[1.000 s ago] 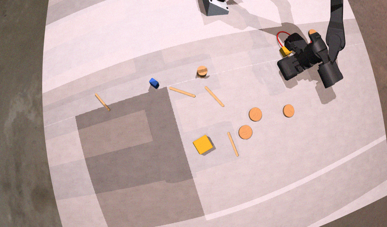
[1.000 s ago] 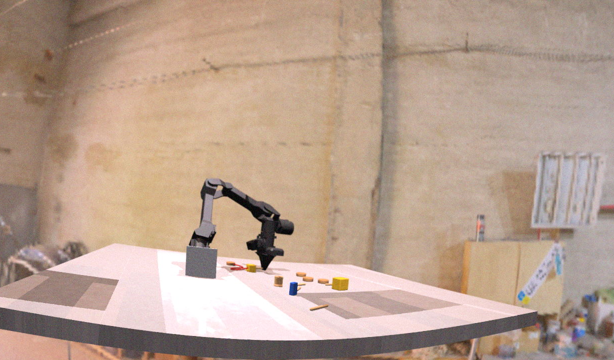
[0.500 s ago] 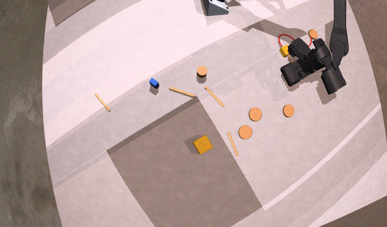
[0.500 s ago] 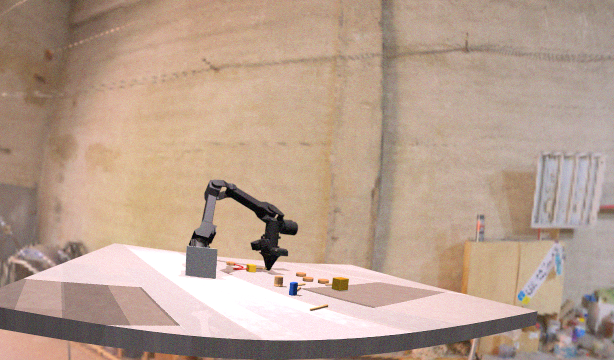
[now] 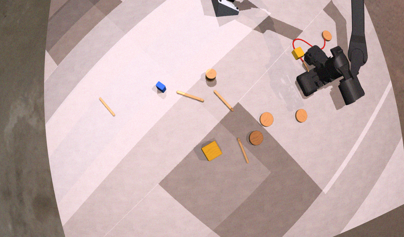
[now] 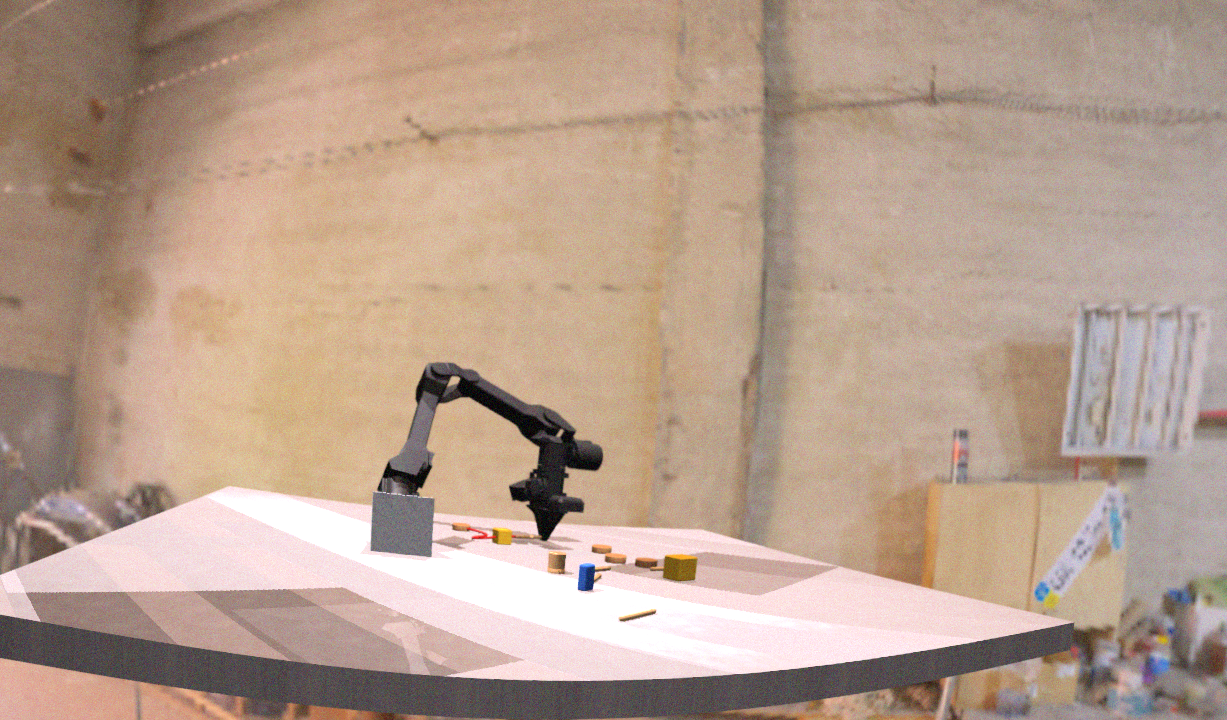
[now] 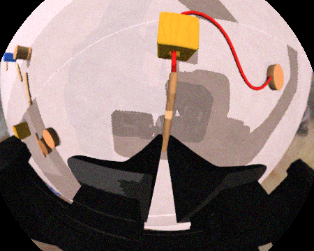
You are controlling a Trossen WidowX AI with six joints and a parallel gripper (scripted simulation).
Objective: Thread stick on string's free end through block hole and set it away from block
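Now: the thin wooden stick 4 cm behind my gripper tip, 1 cm to the right of it and 1 cm above it. The rest, counted from my gripper tip: round wooden button 15 cm behind, 14 cm to the left; blue block 7 cm behind, 46 cm to the right, 1 cm above; short wooden cylinder 7 cm behind, 32 cm to the right, 1 cm above.
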